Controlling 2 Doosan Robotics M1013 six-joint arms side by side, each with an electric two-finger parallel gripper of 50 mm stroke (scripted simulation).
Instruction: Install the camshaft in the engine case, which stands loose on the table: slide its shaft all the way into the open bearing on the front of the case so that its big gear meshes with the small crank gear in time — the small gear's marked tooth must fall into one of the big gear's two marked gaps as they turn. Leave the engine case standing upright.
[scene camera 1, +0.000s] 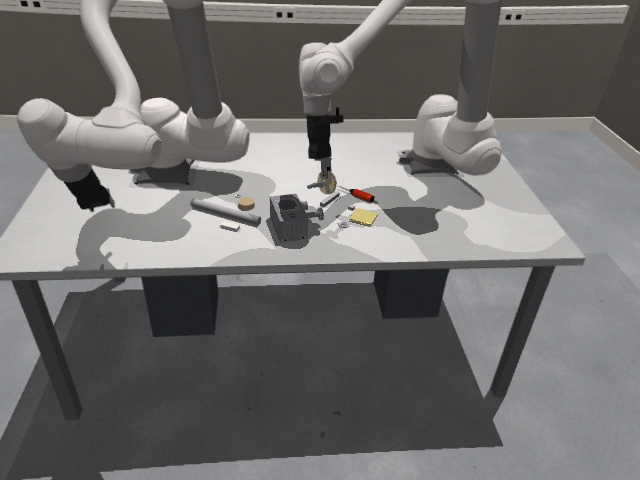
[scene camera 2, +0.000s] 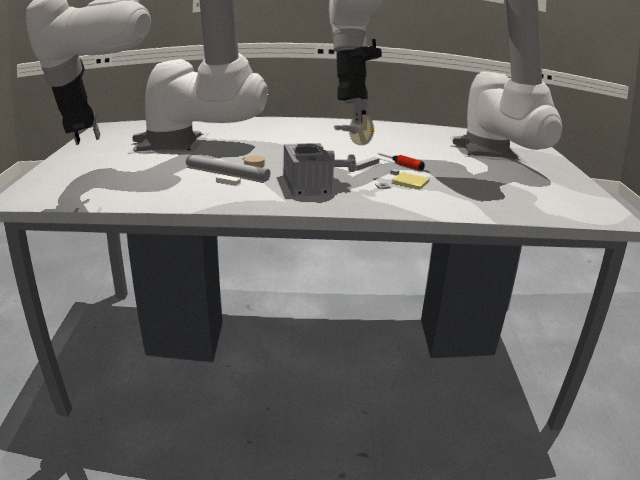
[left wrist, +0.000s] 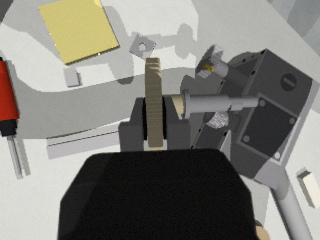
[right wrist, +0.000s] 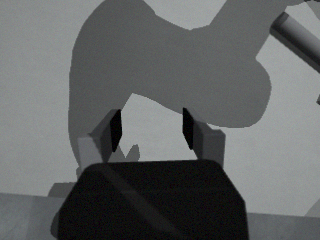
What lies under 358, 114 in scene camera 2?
My left gripper.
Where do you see my right gripper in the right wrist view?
152, 121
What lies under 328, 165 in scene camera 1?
My left gripper.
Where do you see an engine case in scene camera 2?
311, 173
